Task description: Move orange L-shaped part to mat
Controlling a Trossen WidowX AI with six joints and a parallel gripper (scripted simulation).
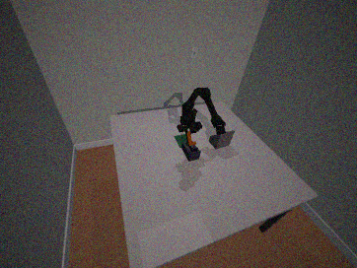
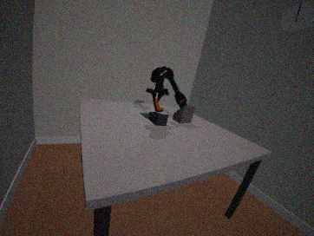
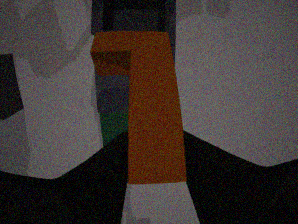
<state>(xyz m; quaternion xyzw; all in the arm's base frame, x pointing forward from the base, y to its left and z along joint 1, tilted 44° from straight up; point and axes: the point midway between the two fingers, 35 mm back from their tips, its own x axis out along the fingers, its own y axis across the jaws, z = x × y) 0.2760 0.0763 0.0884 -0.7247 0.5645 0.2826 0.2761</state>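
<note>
Right now the green mat is 170 mm below my gripper tip and 100 mm to the right of it. Round my gripper tip: orange L-shaped part (30 mm to the left, 30 mm below, 20 mm behind).
</note>
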